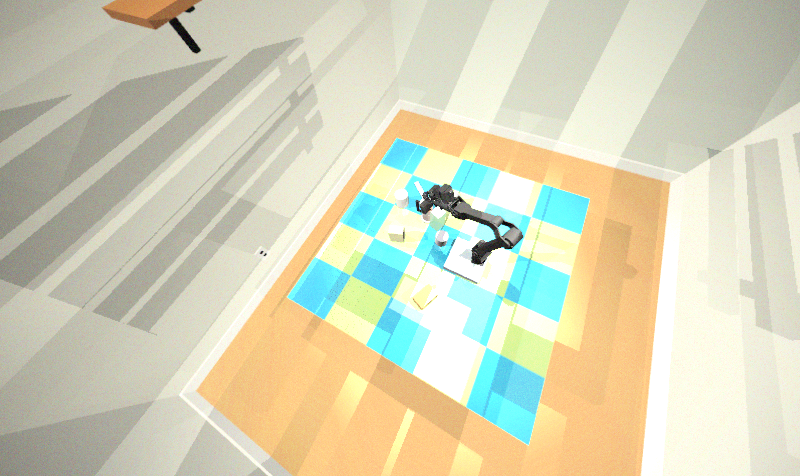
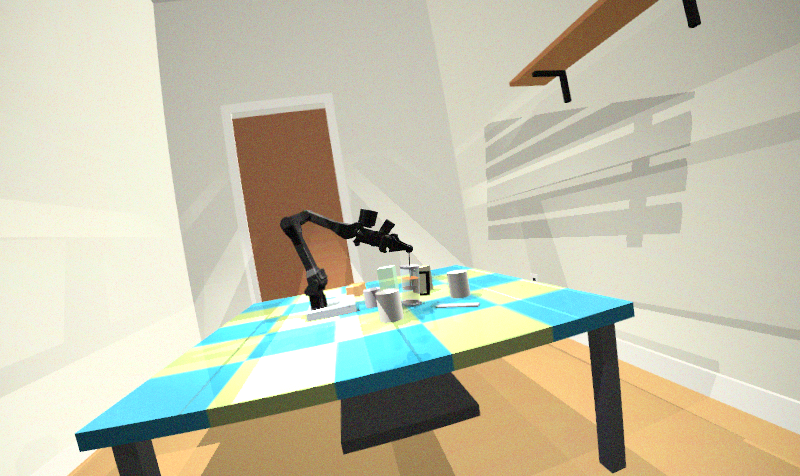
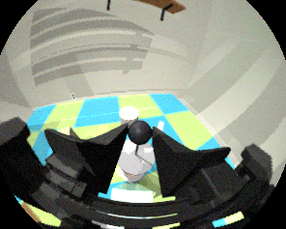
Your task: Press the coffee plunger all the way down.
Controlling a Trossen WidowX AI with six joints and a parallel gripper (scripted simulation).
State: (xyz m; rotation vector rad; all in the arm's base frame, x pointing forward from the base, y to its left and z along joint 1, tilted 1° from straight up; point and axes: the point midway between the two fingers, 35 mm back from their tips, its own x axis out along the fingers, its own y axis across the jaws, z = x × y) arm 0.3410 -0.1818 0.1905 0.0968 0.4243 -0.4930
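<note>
Right now my gripper tip is 11 cm above the coffee press and 1 cm to the right of it. Round my gripper tip: pale green block: 14 cm below, 9 cm behind, 5 cm to the left; flat white strip: 21 cm below, 16 cm to the right, 8 cm ahead.
</note>
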